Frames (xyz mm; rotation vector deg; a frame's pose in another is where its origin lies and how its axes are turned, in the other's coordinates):
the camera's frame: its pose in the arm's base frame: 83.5 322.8 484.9 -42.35 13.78 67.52
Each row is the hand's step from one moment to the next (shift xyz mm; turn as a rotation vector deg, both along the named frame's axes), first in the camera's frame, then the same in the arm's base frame.
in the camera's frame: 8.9 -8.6 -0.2 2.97 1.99 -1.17
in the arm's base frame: 11.2 5.0 -1.5 -0.40 1.84 -3.25
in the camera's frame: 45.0 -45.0 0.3 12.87 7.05 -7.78
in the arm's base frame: 57.9 25.7 -6.0 0.22 5.98 -15.49
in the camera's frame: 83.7 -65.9 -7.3 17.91 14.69 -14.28
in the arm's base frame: 93.3 46.0 -24.1 -3.39 7.01 -26.07
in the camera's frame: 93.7 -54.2 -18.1 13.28 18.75 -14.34
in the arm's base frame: 88.8 48.8 -42.2 -8.83 4.25 -25.25
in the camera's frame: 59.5 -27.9 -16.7 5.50 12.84 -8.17
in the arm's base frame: 51.6 28.8 -33.2 -7.78 1.27 -14.13
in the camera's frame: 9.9 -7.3 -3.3 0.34 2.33 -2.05
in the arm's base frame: 11.1 4.0 -4.9 -1.55 -0.62 -2.63
